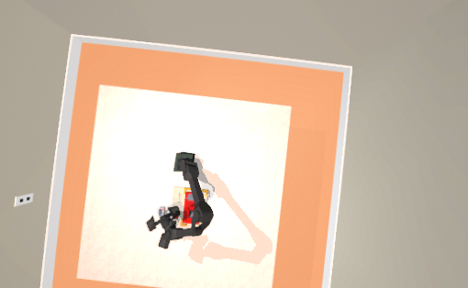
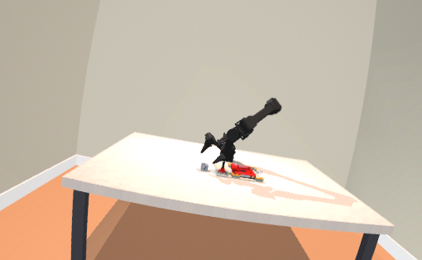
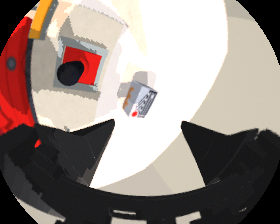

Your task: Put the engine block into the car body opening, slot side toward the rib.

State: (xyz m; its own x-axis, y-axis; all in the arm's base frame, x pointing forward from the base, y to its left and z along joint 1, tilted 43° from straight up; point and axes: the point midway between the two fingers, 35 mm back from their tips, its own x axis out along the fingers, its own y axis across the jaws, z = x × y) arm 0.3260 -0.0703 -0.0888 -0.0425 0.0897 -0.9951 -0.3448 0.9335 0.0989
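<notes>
My gripper tip is 1 cm short of the grey engine block, 1 cm to the left of it and 4 cm above it.
</notes>
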